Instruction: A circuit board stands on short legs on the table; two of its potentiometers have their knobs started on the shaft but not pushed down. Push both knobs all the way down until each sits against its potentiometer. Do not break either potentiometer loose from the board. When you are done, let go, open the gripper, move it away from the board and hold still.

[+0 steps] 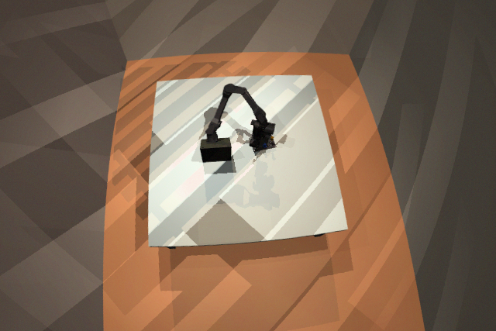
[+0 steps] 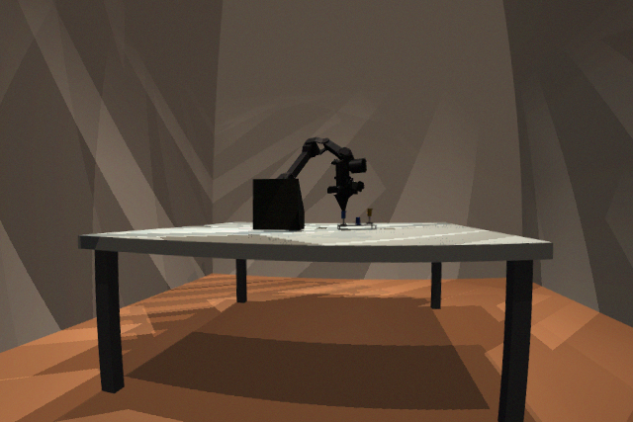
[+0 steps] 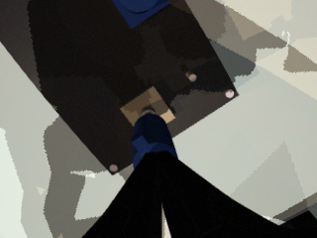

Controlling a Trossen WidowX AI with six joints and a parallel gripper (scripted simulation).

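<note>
Now: gripper tip 110 mm short of the orange knob, 20 mm to the right of it and 10 mm above it. From my gripper tip the other things lie so: blue knob 10 mm below.
</note>
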